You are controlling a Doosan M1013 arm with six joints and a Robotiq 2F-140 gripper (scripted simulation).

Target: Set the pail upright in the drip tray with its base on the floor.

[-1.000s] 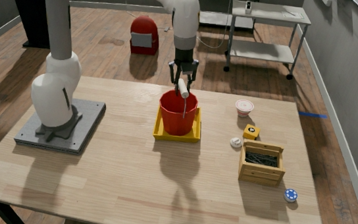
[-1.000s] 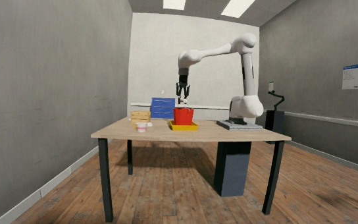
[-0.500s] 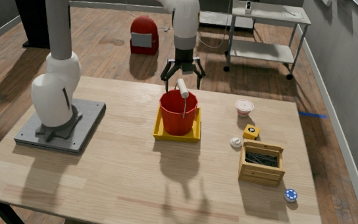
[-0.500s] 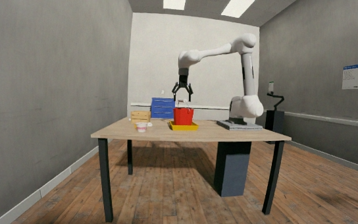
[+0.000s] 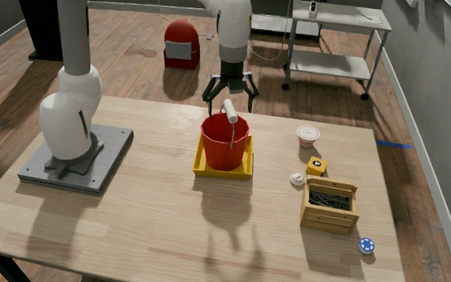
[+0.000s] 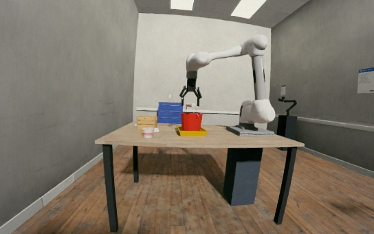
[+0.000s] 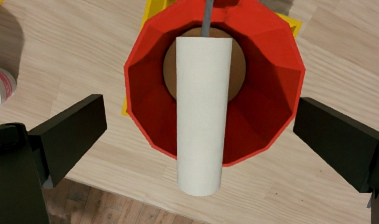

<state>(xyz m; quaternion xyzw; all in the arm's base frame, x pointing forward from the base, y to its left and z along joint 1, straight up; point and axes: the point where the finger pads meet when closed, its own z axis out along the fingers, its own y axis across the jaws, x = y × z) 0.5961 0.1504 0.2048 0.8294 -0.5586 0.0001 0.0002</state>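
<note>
Right now the red pail is 1 cm behind my hand and 10 cm below it. From my hand the other things lie so: white cup (32 cm ahead, 16 cm to the left, 21 cm below); then blue disc (52 cm ahead, 33 cm to the right, 23 cm below); then yellow drip tray (2 cm behind, 1 cm to the right, 23 cm below).
</note>
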